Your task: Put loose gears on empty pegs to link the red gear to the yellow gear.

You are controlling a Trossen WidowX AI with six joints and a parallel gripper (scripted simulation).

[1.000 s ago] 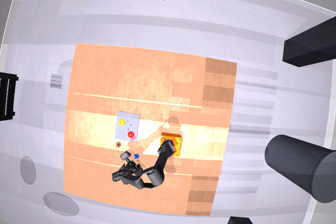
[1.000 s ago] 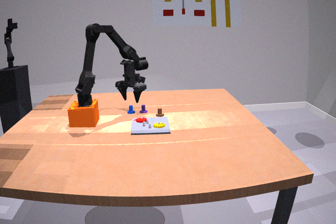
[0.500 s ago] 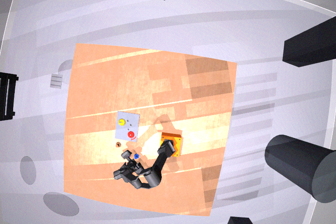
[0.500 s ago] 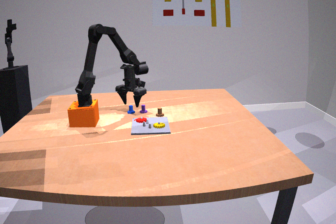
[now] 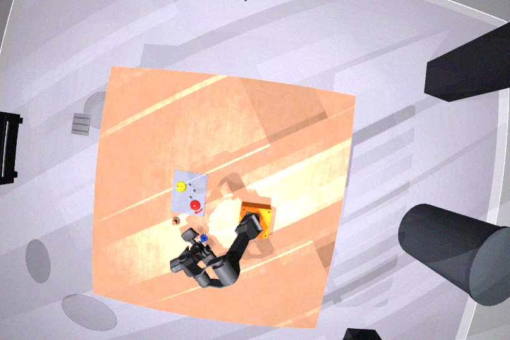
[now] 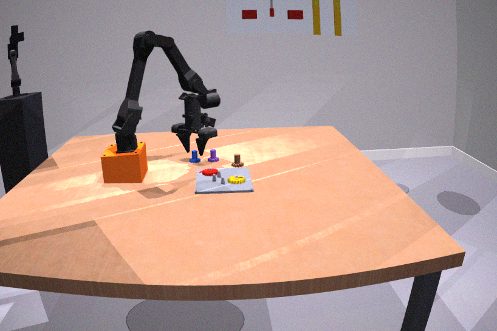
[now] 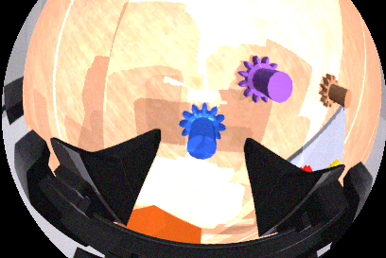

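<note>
My gripper tip is now 16 cm to the left of the red gear, 7 cm short of it and 1 cm above it. Round my gripper tip: purple gear: 6 cm ahead, 1 cm to the left, 1 cm below; then blue gear: 1 cm below; then red arrow: 13 cm to the right, 5 cm ahead, 2 cm below.
</note>
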